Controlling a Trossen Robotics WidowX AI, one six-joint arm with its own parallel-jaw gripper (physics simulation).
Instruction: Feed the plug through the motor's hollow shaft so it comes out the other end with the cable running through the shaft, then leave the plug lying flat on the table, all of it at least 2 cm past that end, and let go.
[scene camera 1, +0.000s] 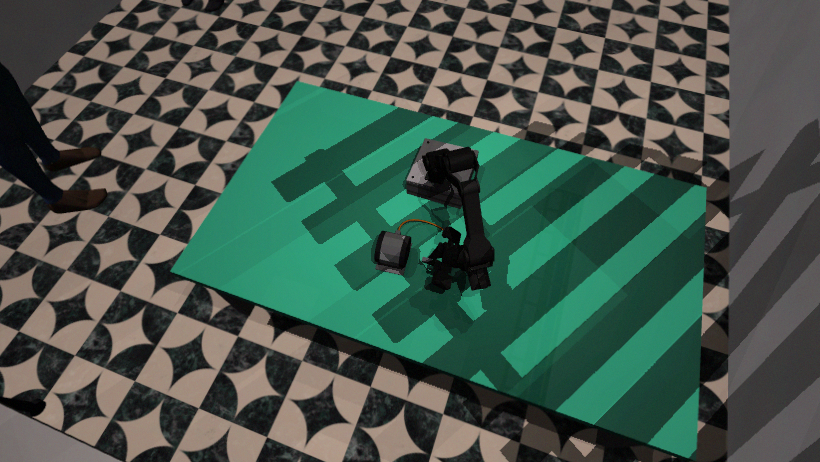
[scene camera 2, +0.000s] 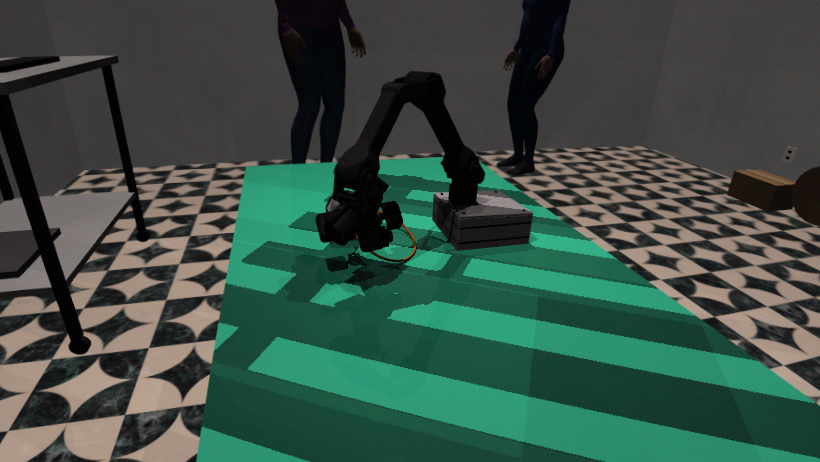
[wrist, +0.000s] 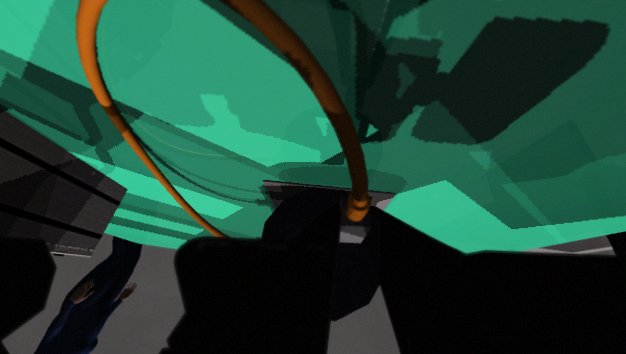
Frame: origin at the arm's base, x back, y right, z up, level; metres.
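Seen in the pictures: gripper, between the fingertips: (scene camera 1: 428, 261) (scene camera 2: 355, 235) (wrist: 352, 213); arm's base, origin of its link: (scene camera 1: 436, 174) (scene camera 2: 463, 201).
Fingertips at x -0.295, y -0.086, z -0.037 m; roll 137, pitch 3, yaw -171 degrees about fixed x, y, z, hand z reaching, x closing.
Note:
Offsets run from my fingertips to a thing's top centre. "pt": to the spot under its first point. Level surfaces: height alone.
The motor @(dx -0.001, dy +0.118, dz +0.054 m) (scene camera 1: 392, 250) is a grey cylinder with dark ends on a small foot, left of my gripper in scene camera 1. Its dark end @(pt dx -0.025, dy +0.066, dz +0.026 m) (wrist: 357, 280) shows behind the fingers in the wrist view; its bore cannot be made out. My gripper (scene camera 1: 426, 260) (wrist: 352, 213) is shut on the plug @(dx -0.001, dy +0.004, dz +0.011 m) (wrist: 353, 234), a small grey piece, above the table and a short gap from the motor. The orange cable (scene camera 1: 421, 220) (scene camera 2: 414, 246) (wrist: 322, 90) bends from the plug round to a stub on the motor's far side. In scene camera 2 the arm hides the plug and most of the motor.
The arm's grey base box (scene camera 1: 417, 172) (scene camera 2: 493, 228) (wrist: 55, 185) stands behind the motor and gripper on the green table @(dz -0.048 m) (scene camera 1: 246, 229) (scene camera 2: 470, 424). Striped shadows cross the table. A shelf table (scene camera 2: 63, 74) stands on the floor at left in scene camera 2. Two people stand beyond the table.

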